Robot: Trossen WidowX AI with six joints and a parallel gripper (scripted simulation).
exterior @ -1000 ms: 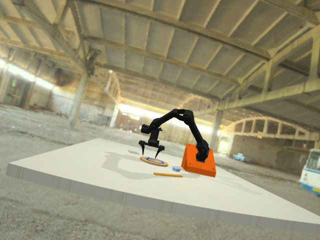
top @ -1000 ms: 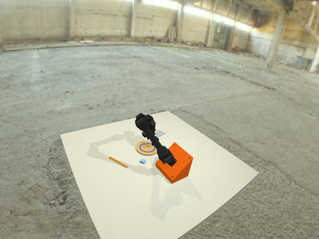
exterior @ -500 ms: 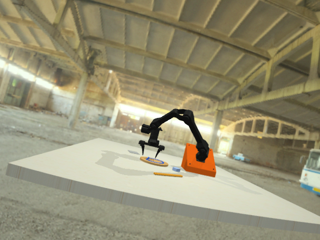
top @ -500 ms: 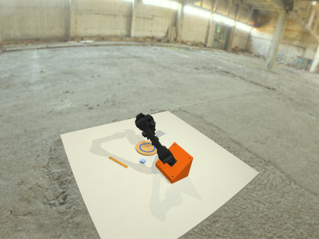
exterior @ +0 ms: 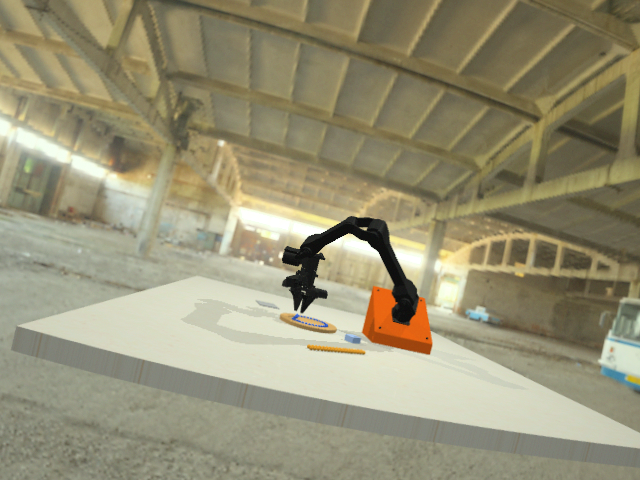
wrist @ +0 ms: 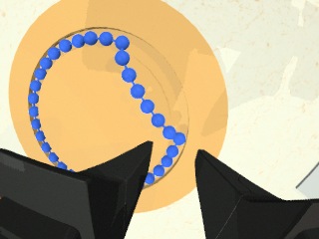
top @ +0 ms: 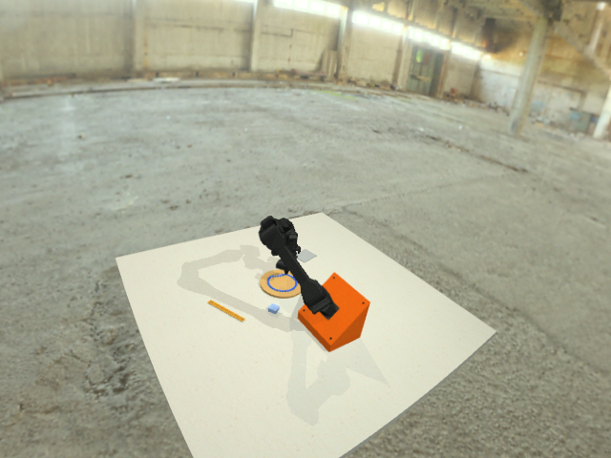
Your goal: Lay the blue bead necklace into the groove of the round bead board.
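My gripper tip is now 50 mm to the right of the round tan bead board, 40 mm past it and 20 mm above it. Round my gripper tip: flat grey tile (180 mm to the right, 120 mm ahead, 30 mm below); small light-blue block (180 mm behind, 170 mm to the left, 20 mm below).
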